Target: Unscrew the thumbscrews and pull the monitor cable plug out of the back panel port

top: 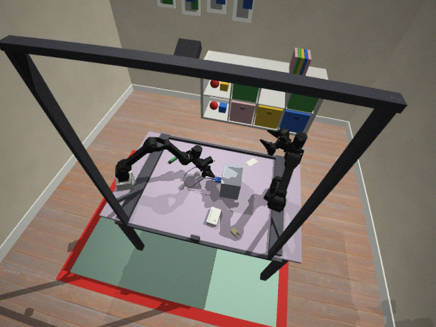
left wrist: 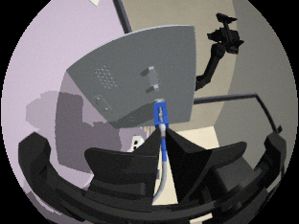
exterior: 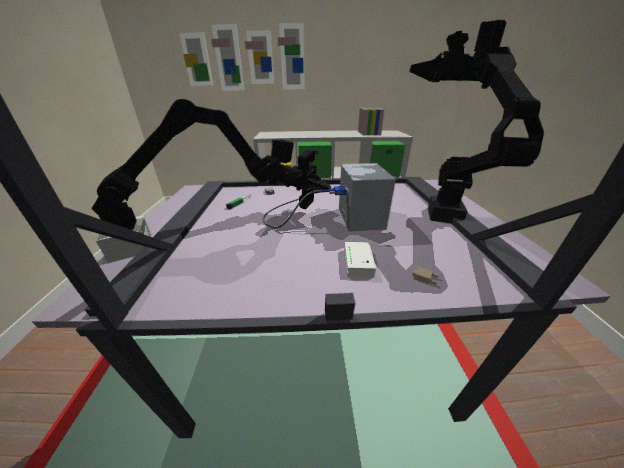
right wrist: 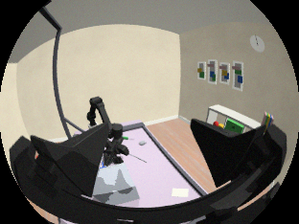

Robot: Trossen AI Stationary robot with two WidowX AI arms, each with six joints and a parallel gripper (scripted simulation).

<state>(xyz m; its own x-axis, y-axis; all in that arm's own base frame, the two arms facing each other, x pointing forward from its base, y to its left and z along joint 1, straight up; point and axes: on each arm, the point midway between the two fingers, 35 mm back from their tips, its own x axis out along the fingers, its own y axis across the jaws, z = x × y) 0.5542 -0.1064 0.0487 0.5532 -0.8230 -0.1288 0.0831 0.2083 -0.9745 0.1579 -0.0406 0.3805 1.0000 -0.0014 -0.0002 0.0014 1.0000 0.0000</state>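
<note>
Right now the blue plug is 40 mm behind my left hand, 40 mm to the right of it and 10 mm below it. The rest, counted from my left hand: back panel (10 mm behind, 80 mm to the right, 30 mm below); grey box (20 mm behind, 140 mm to the right, 40 mm below); white device (240 mm behind, 40 mm to the right, 100 mm below).
</note>
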